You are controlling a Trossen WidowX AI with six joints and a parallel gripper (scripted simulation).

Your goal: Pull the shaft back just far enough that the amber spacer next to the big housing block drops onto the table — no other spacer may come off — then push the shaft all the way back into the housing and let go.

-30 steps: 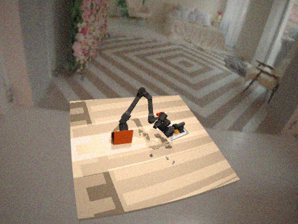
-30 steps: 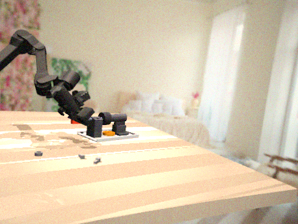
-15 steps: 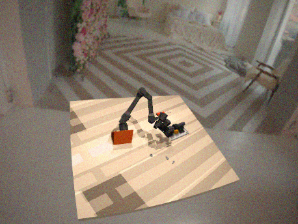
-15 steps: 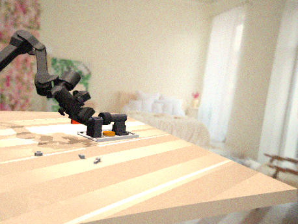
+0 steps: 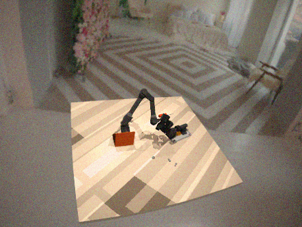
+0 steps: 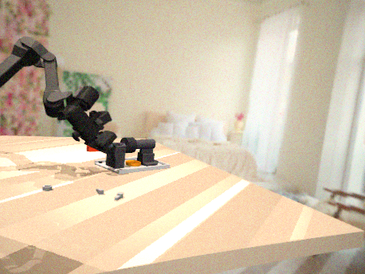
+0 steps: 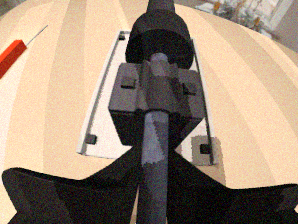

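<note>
The dark spacer lies 7 cm ahead of my gripper tip, 2 cm to the left of it and 2 cm above it. From my gripper tip the other things lie so: grey shaft (3 cm ahead, 2 cm above, 1 cm to the left).
</note>
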